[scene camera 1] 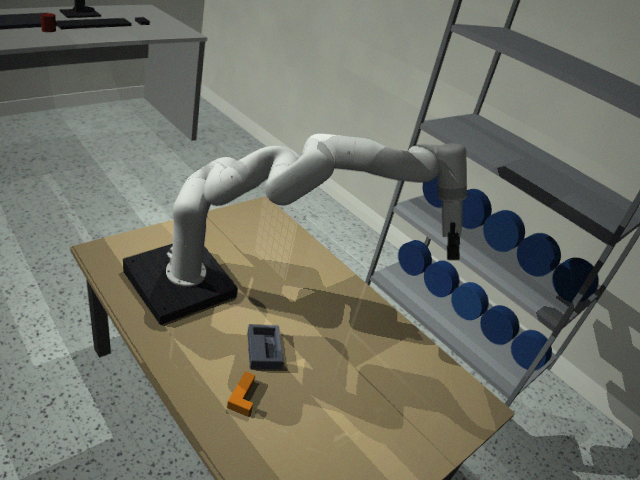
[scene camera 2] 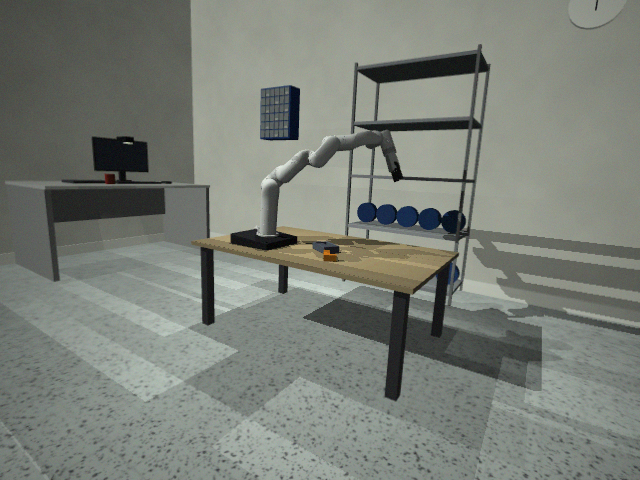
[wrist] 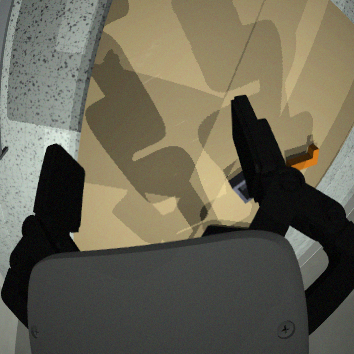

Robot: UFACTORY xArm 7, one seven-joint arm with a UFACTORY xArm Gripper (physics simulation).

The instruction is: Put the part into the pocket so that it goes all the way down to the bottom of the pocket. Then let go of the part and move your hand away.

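Seen in the pictures: gripper, fingertip midpoint: (scene camera 1: 453, 252) (scene camera 2: 398, 180) (wrist: 144, 135); arm's base, origin of the base link: (scene camera 1: 186, 272) (scene camera 2: 267, 234).
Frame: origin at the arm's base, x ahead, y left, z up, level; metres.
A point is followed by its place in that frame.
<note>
The orange L-shaped part (scene camera 1: 239, 395) @(z -0.017, x 0.444, y -0.182 m) (scene camera 2: 329, 256) @(z -0.023, x 0.463, y -0.206 m) (wrist: 306, 159) @(z -0.020, x 0.448, y -0.163 m) lies flat on the table, outside the pocket and apart from its block. The grey block with the pocket (scene camera 1: 265, 365) @(z -0.029, x 0.411, y -0.050 m) (scene camera 2: 326, 249) (wrist: 241, 194) @(z -0.012, x 0.314, y 0.038 m) sits on the table between the part and the robot base. The pocket's recess shows in scene camera 1 with no orange part in it. In the wrist view a finger hides some of the block. My gripper (scene camera 1: 453, 256) @(z 0.338, x 0.653, y 0.363 m) (scene camera 2: 397, 178) @(z 0.338, x 0.653, y 0.363 m) (wrist: 144, 135) @(z 0.338, x 0.653, y 0.363 m) is open and empty, high in the air and far from both the part and the block.
The black robot base (scene camera 1: 149, 289) @(z -0.004, x -0.006, y -0.135 m) (scene camera 2: 255, 240) @(z -0.010, x 0.009, y -0.137 m) stands on the wooden table (scene camera 1: 330, 444) @(z -0.047, x 0.692, y -0.097 m) (scene camera 2: 361, 271) @(z -0.047, x 0.646, y -0.294 m). A metal shelf rack (scene camera 1: 558, 64) (scene camera 2: 423, 66) with blue round objects stands behind the table. A desk (scene camera 1: 170, 36) (scene camera 2: 191, 184) stands at the left.
</note>
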